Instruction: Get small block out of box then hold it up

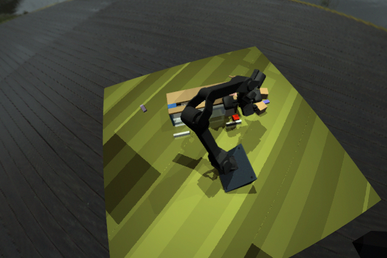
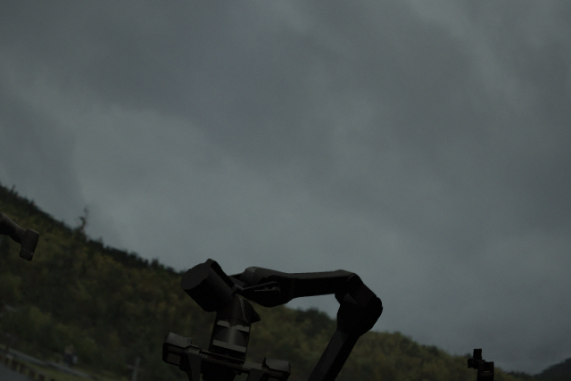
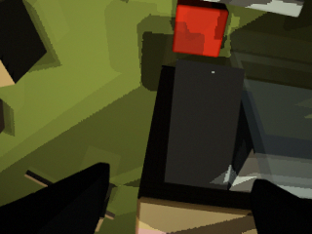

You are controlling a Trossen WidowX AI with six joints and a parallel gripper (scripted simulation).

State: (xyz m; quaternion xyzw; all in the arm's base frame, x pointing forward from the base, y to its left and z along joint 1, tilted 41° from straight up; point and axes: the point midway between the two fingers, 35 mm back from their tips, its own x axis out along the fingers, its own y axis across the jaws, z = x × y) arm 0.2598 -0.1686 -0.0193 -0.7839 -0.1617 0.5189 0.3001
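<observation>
The red block lies 12 cm below my gripper tip, 2 cm behind it and 1 cm to the left of it. From my gripper tip the other things lie so: tan box (17 cm to the left, 7 cm below, 7 cm ahead).
</observation>
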